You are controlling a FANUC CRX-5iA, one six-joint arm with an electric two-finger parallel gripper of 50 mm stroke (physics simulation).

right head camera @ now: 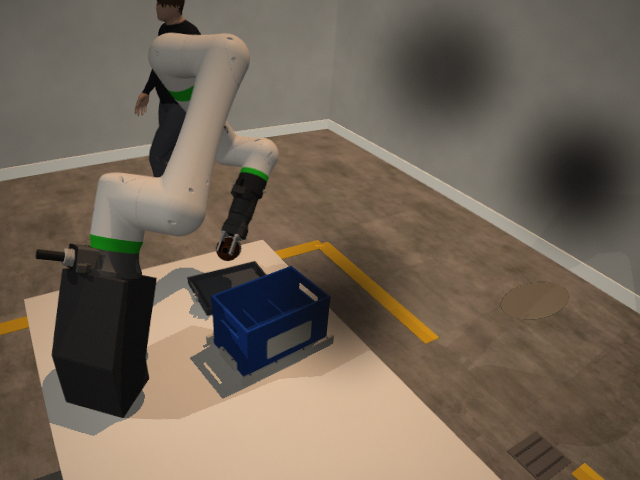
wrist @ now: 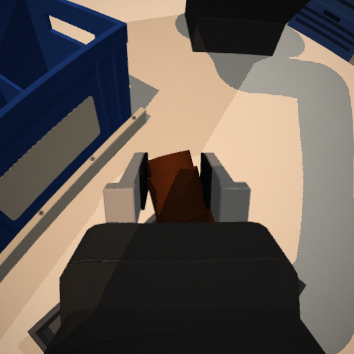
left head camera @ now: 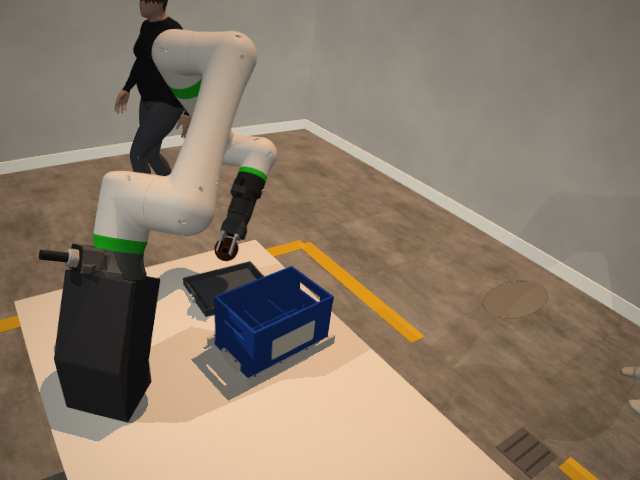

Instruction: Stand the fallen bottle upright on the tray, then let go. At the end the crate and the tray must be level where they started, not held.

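Pixels of known places: gripper, fingertip midpoint: (right head camera: pixel 224 253) (wrist: pixel 174 169) (left head camera: pixel 223 253); arm's base, link origin: (right head camera: pixel 111 273) (left head camera: pixel 115 274).
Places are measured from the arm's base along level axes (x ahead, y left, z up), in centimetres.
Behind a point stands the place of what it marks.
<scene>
The brown bottle (left head camera: pixel 225 249) @[y 12.2, x 35.9, z -9.5 cm] (right head camera: pixel 228 249) @[y 11.8, x 36.6, z -9.5 cm] (wrist: pixel 177 187) @[y 14.0, x 37.0, z -9.3 cm] is held in the air above the dark tray, with one round end facing the head cameras. My gripper (left head camera: pixel 227 241) @[y 12.6, x 35.5, z -11.0 cm] (right head camera: pixel 230 241) (wrist: pixel 174 169) @[y 12.6, x 35.5, z -11.0 cm] is shut on it, one finger on each side; the gripper body hides part of the bottle in the wrist view. The dark tray (left head camera: pixel 205 304) @[y 14.7, x 30.1, z -29.8 cm] (right head camera: pixel 206 304) @[y 14.5, x 29.5, z -29.9 cm] (wrist: pixel 39 331) @[y 9.5, x 52.2, z -29.1 cm] lies flat on the table behind the crate. The blue crate (left head camera: pixel 242 335) @[y -12.2, x 28.9, z -21.5 cm] (right head camera: pixel 237 335) @[y -15.5, x 27.0, z -18.5 cm] (wrist: pixel 112 75) @[y -2.8, x 27.5, z -18.3 cm] stands upright on the table, beside the tray, and no bottle shows in its visible part.
The table (left head camera: pixel 310 428) @[y -42.1, x 31.9, z -30.3 cm] (right head camera: pixel 310 428) @[y -43.1, x 33.7, z -30.4 cm] bears low light rails (wrist: pixel 92 158) @[y -1.3, x 33.6, z -27.3 cm] along the crate's foot. The robot's black base (left head camera: pixel 103 341) @[y -13.0, x -7.6, z -8.1 cm] (right head camera: pixel 100 338) @[y -13.5, x -7.0, z -7.9 cm] (wrist: pixel 235 30) @[y -3.2, x -1.8, z -25.1 cm] stands left of the crate. A blue slatted box (wrist: pixel 330 25) shows at the wrist view's upper right. A person (left head camera: pixel 155 67) (right head camera: pixel 168 124) is behind the arm.
</scene>
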